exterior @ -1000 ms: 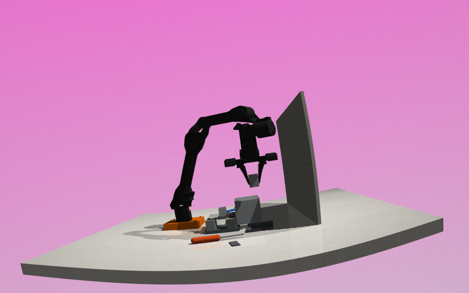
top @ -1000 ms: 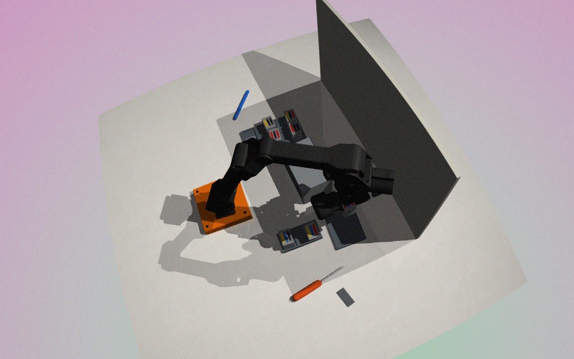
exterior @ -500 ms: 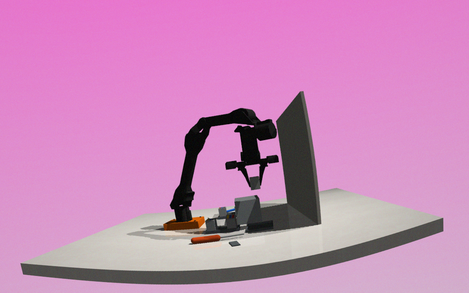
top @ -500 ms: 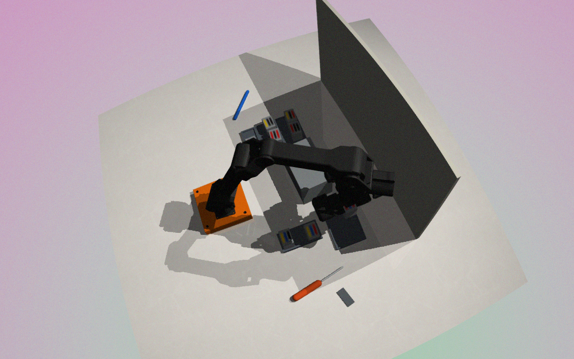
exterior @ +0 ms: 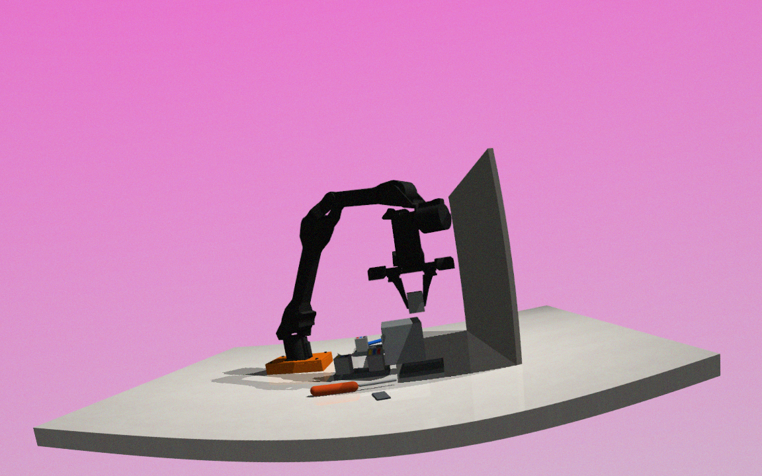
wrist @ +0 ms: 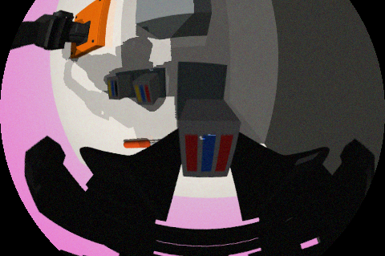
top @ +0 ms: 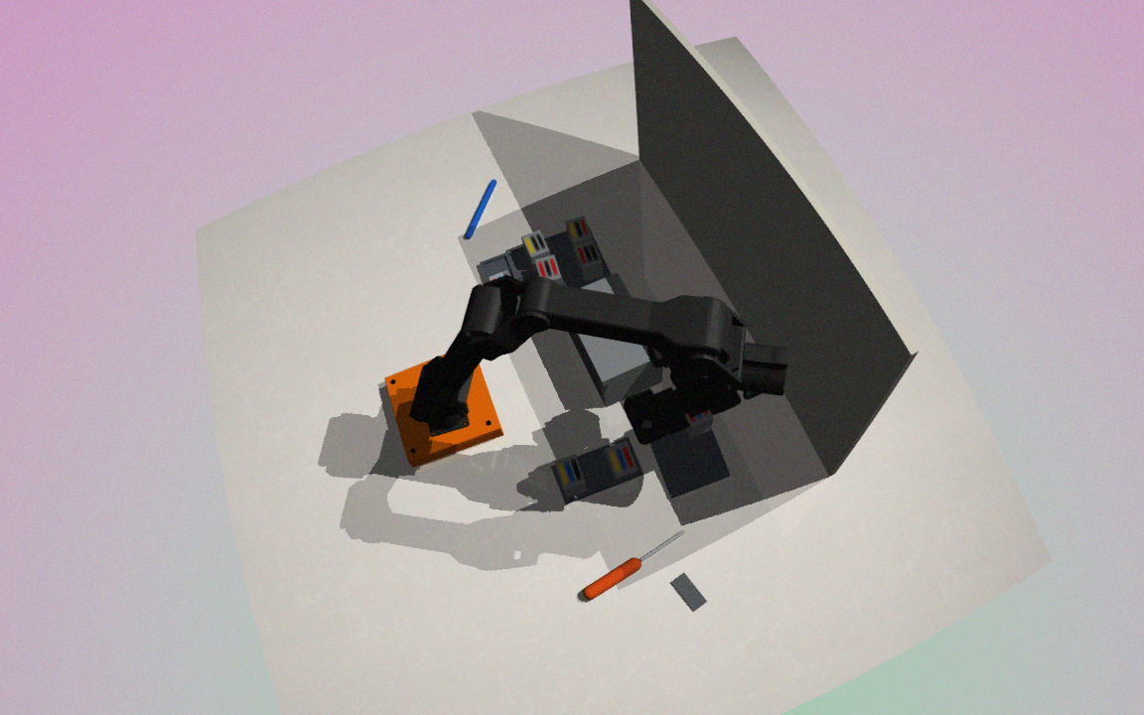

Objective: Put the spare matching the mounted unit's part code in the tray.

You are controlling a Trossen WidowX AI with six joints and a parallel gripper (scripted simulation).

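My gripper tip is now 140 mm above the dark flat tray. The rest, counted from my gripper tip: grey unit: 70 mm behind, 210 mm to the left, 100 mm below; grey spare: 20 mm above; holder: 150 mm behind, 10 mm to the left, 140 mm below.
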